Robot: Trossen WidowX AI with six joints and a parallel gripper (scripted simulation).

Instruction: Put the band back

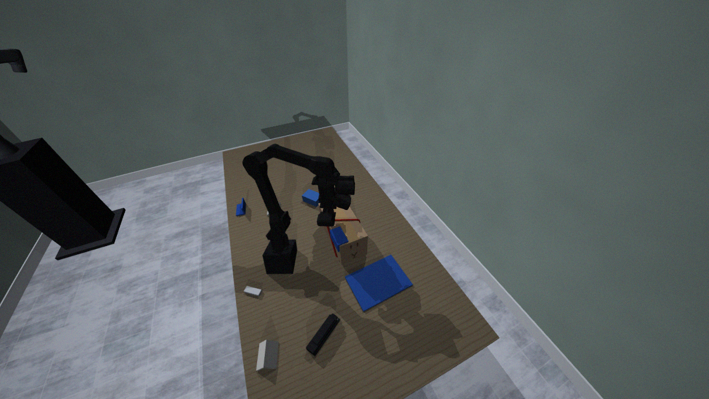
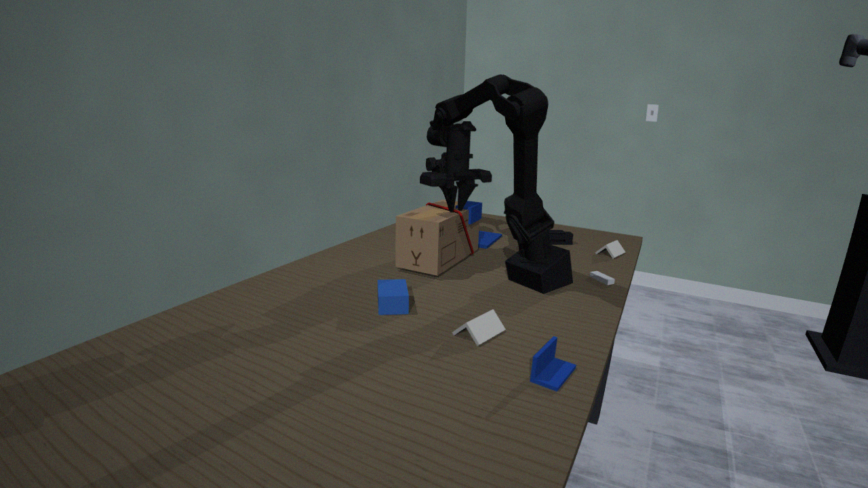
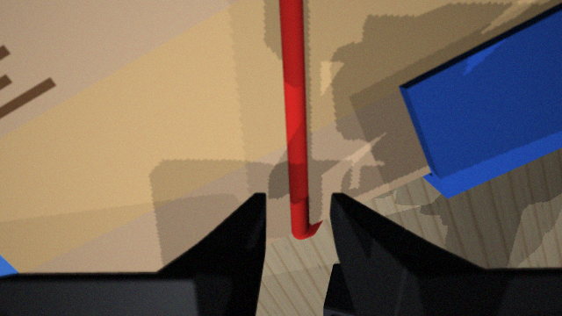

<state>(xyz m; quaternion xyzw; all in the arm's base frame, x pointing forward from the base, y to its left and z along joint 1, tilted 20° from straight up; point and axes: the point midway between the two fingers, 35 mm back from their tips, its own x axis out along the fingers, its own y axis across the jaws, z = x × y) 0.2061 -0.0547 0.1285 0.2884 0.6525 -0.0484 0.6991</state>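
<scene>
Now: hand 5 cm short of the cardboard carton, 1 cm to the left of it and 10 cm above it. Also, from my hand: blue block (29 cm to the left, 16 cm below); flat blue mat (10 cm ahead, 26 cm to the right, 18 cm below).
</scene>
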